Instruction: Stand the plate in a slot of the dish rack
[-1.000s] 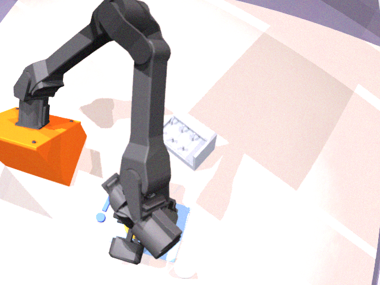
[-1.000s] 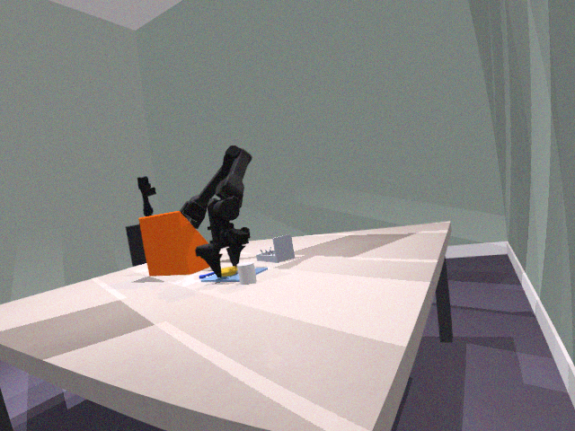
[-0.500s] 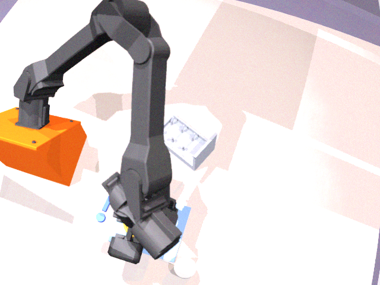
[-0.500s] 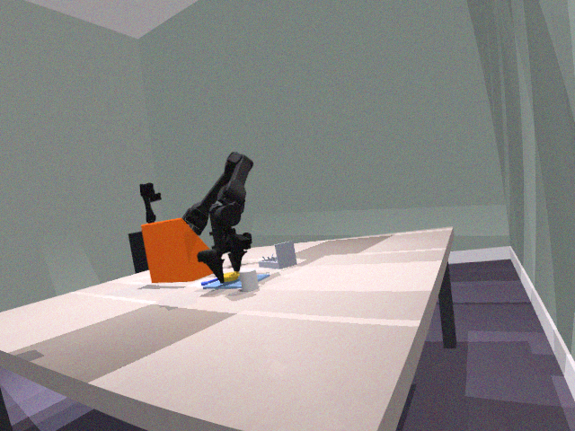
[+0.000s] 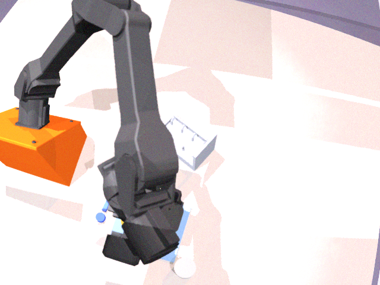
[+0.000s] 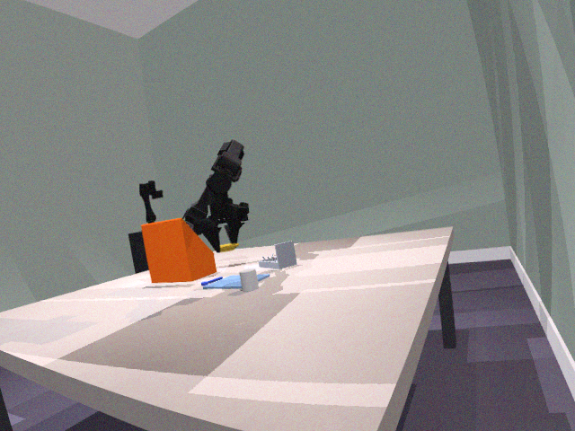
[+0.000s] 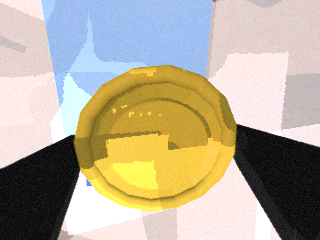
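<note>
Now: the grey dish rack 220 mm to the left of my gripper tip, 80 mm below it and 50 mm ahead of it. From my gripper tip the other things lie so: yellow plate 10 mm above; then pale blue mat 100 mm below, 10 mm to the left, 10 mm ahead; then white cup 100 mm ahead, 80 mm to the right, 70 mm below.
</note>
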